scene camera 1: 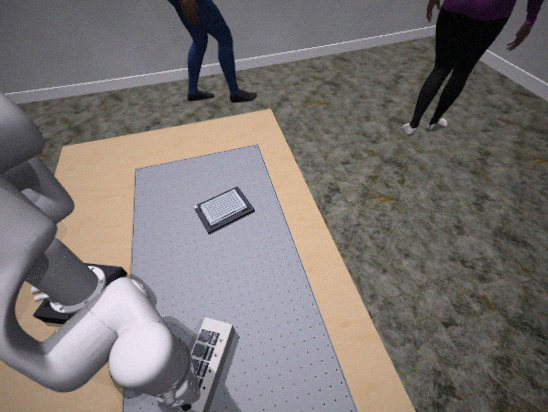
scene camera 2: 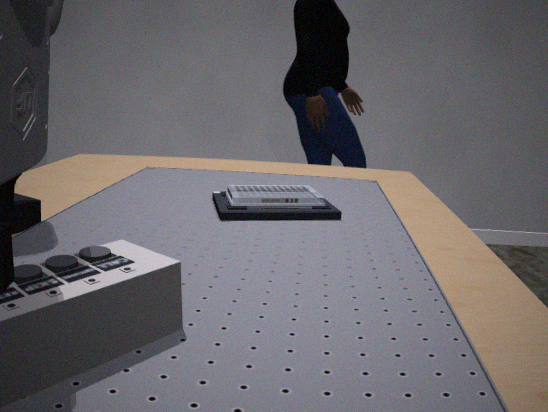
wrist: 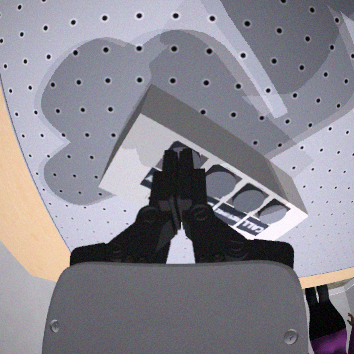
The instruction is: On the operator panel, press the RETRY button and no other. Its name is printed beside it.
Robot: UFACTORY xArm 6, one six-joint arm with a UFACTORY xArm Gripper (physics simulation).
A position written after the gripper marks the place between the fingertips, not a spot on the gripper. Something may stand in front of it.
Note:
In view: the gripper (wrist: 180, 165), a gridded plate (scene camera 2: 253, 196) and an operator panel (scene camera 2: 67, 323).
The gridded plate shows as well in scene camera 1 (scene camera 1: 230, 203). The operator panel also shows in the wrist view (wrist: 159, 118). The wrist view does not show the gridded plate: it is out of frame.

